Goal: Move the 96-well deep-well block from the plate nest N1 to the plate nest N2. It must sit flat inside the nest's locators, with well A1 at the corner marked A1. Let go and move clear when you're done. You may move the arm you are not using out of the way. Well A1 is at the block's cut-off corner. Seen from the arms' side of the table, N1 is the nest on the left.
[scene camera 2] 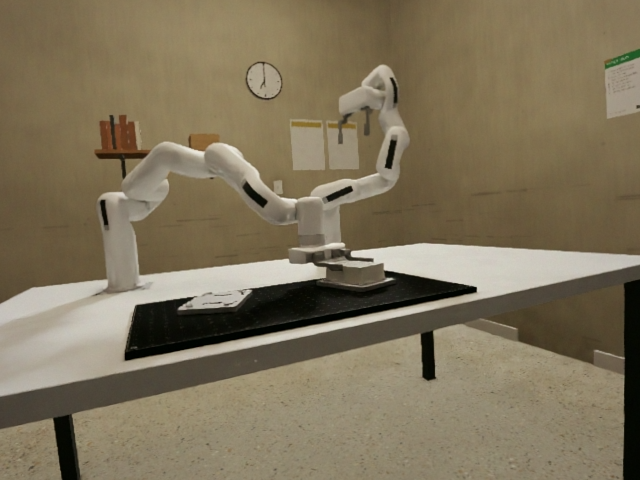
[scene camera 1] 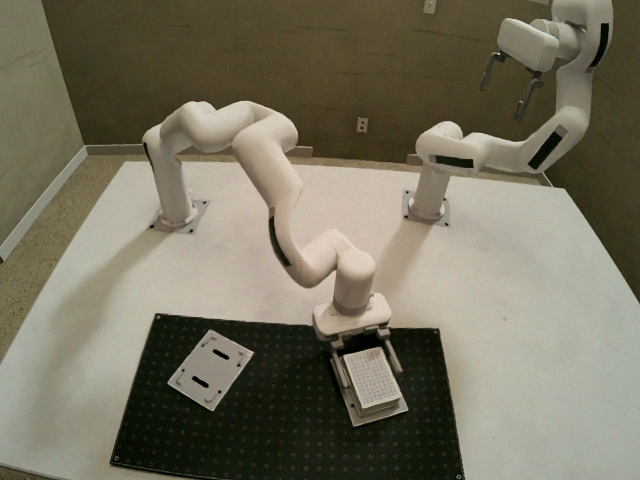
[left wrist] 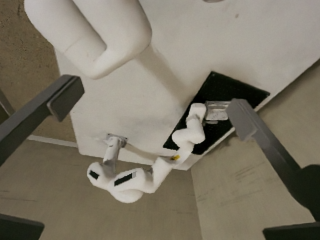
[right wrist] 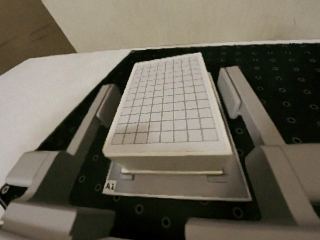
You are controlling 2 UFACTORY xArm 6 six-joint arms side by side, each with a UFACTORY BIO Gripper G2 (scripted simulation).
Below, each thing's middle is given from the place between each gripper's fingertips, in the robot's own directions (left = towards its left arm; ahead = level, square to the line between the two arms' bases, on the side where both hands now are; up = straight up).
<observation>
My right gripper is now 1 cm short of the white deep-well block (scene camera 1: 372,386) and 2 cm above it. From my right hand the other things lie so: nest N2 (scene camera 1: 219,373): 5 cm behind, 33 cm to the right, 5 cm below; nest N1 (scene camera 1: 347,394): 1 cm ahead, 5 cm below.
Now: the white deep-well block 450 mm below my left hand, 410 mm ahead of it and 330 mm to the right of it. The rest, counted from my left hand: nest N2: 660 mm to the right, 480 mm below, 350 mm ahead; then nest N1: 480 mm below, 410 mm ahead, 330 mm to the right.
</observation>
